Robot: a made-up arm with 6 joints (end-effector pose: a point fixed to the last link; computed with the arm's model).
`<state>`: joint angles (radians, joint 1 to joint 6).
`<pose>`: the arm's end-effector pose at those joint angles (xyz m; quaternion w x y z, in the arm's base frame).
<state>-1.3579 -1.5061 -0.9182 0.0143 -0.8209 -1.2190</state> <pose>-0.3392 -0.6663 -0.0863 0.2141 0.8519 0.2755 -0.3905</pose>
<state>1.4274 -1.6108 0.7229 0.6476 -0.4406 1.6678</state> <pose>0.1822 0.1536 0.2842 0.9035 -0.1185 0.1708 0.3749</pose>
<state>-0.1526 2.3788 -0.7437 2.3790 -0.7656 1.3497</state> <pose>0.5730 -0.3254 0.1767 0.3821 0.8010 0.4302 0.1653</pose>
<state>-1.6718 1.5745 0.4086 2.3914 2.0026 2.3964</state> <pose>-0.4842 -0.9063 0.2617 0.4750 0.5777 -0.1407 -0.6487</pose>
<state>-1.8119 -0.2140 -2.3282 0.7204 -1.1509 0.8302</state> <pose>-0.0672 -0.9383 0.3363 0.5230 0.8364 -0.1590 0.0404</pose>
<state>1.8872 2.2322 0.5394 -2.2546 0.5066 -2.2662</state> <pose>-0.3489 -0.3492 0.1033 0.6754 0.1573 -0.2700 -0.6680</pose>
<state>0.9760 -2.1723 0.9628 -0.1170 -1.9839 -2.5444</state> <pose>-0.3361 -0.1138 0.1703 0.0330 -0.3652 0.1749 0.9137</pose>
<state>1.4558 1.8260 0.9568 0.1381 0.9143 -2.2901</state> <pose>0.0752 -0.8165 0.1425 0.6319 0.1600 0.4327 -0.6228</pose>
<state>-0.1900 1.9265 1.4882 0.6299 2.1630 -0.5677</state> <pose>-0.3133 -0.4704 -0.0031 0.6437 0.3020 -0.7032 -0.0039</pose>
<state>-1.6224 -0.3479 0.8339 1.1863 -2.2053 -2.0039</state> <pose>0.2470 -0.3375 0.2932 0.7345 0.2085 0.2465 0.5969</pose>
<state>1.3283 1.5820 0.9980 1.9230 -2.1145 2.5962</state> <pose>-0.3550 -0.3931 0.0758 0.0215 -0.2887 0.2748 0.9169</pose>
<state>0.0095 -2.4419 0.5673 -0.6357 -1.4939 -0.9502</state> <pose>0.0095 0.0105 0.3624 0.0086 0.1165 -0.4579 -0.8813</pose>
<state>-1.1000 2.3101 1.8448 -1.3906 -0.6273 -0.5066</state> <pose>0.0538 -0.6688 0.0362 0.3163 0.4578 -0.5946 0.5804</pose>
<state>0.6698 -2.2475 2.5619 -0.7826 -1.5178 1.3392</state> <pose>-0.3510 -0.2410 -0.3043 0.3371 -0.7819 0.2202 0.4759</pose>
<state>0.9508 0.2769 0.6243 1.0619 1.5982 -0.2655</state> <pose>0.1149 -0.1203 0.4651 0.9778 -0.1803 0.1065 0.0072</pose>
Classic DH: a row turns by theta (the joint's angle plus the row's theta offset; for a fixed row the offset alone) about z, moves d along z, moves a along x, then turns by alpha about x. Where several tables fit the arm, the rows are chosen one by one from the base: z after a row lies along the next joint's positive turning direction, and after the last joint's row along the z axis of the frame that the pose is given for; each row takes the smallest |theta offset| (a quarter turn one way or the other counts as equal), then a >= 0, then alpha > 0; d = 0 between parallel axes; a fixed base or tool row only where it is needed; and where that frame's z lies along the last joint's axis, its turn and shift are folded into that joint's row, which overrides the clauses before.
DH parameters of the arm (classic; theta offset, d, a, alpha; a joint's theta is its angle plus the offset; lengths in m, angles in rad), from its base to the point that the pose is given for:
base (fixed): 0 0.0667 0 -1.5708
joint 1: 0 -0.3784 0.0755 1.5708
joint 2: 0 0.0339 0.0237 1.5708
joint 3: 1.5708 0.1102 0.0857 1.5708
joint 4: 1.0049 0 -0.089 3.1416
joint 5: -0.5659 0.1886 -0.1246 -1.5708
joint 6: -0.9067 0 -0.1485 0
tool (fixed): 2.4775 0.42 0 0

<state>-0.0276 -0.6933 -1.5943 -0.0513 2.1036 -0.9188</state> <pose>0.0536 -0.0181 0.1533 0.6874 -0.6523 0.2579 0.1885</pose>
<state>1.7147 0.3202 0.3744 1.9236 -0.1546 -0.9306</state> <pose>0.0283 -0.8638 -0.1398 0.0255 0.4880 0.6701 -0.5587</pose>
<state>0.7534 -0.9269 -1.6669 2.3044 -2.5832 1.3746</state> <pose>0.4654 -0.2117 0.0263 0.1387 0.5305 0.7278 0.4119</pose>
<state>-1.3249 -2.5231 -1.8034 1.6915 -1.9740 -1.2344</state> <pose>-0.0748 -0.3579 0.3704 0.8521 -0.0461 -0.0023 -0.5213</pose>
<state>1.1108 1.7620 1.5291 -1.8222 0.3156 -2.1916</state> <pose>-0.2062 -0.2218 0.1323 0.4155 0.1206 -0.2715 -0.8597</pose>
